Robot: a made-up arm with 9 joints. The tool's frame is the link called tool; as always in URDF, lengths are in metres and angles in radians.
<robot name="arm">
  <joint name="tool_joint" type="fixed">
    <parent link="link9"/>
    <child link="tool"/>
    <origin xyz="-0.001 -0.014 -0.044" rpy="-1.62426 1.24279 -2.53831"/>
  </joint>
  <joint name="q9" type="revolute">
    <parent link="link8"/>
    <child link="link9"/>
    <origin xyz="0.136 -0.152 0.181"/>
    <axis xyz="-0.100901 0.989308 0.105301"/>
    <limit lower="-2.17" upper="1.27" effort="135" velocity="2.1"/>
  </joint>
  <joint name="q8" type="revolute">
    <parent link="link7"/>
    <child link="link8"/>
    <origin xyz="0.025 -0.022 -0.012"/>
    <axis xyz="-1 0 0"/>
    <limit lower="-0.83" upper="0.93" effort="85" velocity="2.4"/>
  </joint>
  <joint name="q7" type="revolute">
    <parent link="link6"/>
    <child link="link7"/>
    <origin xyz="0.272 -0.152 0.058"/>
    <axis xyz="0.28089 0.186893 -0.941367"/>
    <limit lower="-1.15" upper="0.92" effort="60" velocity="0.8"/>
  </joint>
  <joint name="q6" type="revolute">
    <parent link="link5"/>
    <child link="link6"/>
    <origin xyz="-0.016 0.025 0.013"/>
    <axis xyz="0 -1 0"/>
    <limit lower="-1.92" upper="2.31" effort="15" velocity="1.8"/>
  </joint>
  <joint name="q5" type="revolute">
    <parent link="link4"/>
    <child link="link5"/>
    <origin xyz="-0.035 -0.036 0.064"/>
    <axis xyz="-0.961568 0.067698 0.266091"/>
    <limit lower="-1.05" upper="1.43" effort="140" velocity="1.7"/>
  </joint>
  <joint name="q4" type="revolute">
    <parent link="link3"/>
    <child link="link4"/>
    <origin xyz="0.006 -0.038 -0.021"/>
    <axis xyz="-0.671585 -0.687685 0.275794"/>
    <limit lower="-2.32" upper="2.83" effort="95" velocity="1.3"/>
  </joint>
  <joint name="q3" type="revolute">
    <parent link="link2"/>
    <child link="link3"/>
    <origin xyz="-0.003 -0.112 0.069"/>
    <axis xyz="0 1 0"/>
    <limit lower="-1.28" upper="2.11" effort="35" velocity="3"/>
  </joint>
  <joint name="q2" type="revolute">
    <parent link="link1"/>
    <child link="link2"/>
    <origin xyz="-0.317 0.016 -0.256"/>
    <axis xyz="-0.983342 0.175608 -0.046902"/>
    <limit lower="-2.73" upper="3.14" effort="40" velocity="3"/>
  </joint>
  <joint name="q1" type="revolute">
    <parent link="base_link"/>
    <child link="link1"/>
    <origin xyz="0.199 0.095 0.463"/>
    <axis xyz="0 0 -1"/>
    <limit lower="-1.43" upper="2.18" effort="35" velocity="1.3"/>
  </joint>
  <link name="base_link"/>
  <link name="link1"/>
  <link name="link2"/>
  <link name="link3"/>
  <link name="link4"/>
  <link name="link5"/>
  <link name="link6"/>
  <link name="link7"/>
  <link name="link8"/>
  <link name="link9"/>
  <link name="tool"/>
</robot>
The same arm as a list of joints. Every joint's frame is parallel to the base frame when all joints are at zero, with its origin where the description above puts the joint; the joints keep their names.
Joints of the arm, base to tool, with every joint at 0 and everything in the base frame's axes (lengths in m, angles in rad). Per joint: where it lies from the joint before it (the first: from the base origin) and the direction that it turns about. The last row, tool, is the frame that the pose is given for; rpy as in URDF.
q1: origin 0.199 0.095 0.463 axis 0 0 -1
q2: origin -0.317 0.016 -0.256 axis -0.983342 0.175608 -0.046902
q3: origin -0.003 -0.112 0.069 axis 0 1 0
q4: origin 0.006 -0.038 -0.021 axis -0.671585 -0.687685 0.275794
q5: origin -0.035 -0.036 0.064 axis -0.961568 0.067698 0.266091
q6: origin -0.016 0.025 0.013 axis 0 -1 0
q7: origin 0.272 -0.152 0.058 axis 0.28089 0.186893 -0.941367
q8: origin 0.025 -0.022 -0.012 axis -1 0 0
q9: origin 0.136 -0.152 0.181 axis -0.100901 0.989308 0.105301
tool: origin -0.001 -0.014 -0.044 rpy -1.6243 1.2428 -2.5383
Joint limits (rad, base to tool): -1.43..2.18 -2.73..3.14 -1.28..2.11 -2.32..2.83 -1.05..1.43 -1.92..2.31 -1.15..0.92 -0.83..0.93 -2.17..1.27

